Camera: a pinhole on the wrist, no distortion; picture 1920 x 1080 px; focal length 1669.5 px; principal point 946.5 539.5 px. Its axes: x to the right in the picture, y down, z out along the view. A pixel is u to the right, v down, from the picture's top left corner.
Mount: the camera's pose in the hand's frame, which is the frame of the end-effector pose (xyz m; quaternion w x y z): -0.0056 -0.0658 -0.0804 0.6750 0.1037 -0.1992 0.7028
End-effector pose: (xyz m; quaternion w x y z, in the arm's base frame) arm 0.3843 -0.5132 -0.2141 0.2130 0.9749 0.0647 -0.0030
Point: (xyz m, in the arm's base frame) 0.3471 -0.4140 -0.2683
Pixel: 806 623
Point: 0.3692 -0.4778 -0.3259
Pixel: 1547 304
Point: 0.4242 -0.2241 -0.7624
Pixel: 383 79
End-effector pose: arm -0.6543 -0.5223 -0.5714 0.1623 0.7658 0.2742 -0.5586
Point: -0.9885 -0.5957 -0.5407
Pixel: 1340 824
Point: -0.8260 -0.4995 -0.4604
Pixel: outside the picture
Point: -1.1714 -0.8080 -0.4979
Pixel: 1656 995
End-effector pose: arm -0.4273 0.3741 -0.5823 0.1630 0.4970 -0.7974 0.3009
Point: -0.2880 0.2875 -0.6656
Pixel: 1208 658
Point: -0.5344 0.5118 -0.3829
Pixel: behind the camera
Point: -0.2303 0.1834 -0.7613
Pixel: 1144 554
